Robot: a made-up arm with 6 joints.
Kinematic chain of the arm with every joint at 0, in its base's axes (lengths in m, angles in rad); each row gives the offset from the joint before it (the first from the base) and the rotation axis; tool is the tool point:
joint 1: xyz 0 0 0.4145 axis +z
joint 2: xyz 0 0 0 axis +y
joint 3: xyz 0 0 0.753 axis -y
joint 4: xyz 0 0 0 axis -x
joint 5: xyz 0.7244 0 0 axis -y
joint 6: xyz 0 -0.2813 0 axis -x
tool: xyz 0 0 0
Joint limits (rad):
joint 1: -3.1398..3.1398
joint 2: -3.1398..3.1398
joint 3: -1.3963..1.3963
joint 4: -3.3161..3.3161
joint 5: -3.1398..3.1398
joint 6: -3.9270..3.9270
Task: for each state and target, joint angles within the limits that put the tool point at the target. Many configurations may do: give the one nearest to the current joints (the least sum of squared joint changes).
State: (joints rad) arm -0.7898 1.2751 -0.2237 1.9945 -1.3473 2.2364
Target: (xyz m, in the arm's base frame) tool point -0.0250 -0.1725 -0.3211
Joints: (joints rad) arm -1.2370 1.8552 -0.8973 1.2819 -1.3473 2.2364
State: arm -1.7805 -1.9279 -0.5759 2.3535 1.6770 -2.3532
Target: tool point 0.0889 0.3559 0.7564
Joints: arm -1.3723 -2.0367 -1.2425 2.1644 1.6770 -2.3532
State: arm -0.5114 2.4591 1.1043 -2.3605 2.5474 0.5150
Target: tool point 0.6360 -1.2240 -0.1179
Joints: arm -1.2353 1.7139 1.3825 -2.3496 2.5474 0.5150
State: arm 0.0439 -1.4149 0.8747 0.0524 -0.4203 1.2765
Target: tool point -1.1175 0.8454 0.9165
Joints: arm -0.8438 -1.3712 1.1715 0.2422 -0.4203 1.2765
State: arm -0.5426 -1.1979 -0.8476 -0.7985 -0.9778 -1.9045
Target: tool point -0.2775 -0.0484 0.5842
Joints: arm -0.9360 -1.9818 -1.1166 -0.4593 -0.9778 -1.9045
